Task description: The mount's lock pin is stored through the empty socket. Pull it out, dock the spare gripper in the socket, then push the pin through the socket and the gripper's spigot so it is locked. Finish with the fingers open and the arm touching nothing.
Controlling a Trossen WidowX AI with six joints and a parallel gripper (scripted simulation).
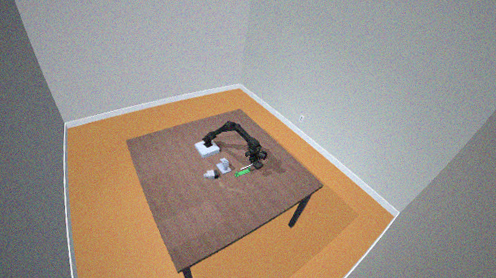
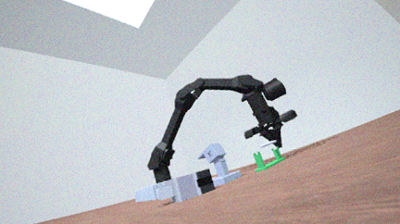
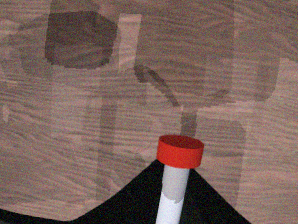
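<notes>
Now: the cradle 100 mm to the right of my gripper tip, 20 mm behind it and 10 mm below it. From my gripper tip the other things lie so: spare gripper (340 mm to the right, 130 mm behind, 10 mm below); then grey mount (200 mm to the right, 140 mm behind, 10 mm above).
</notes>
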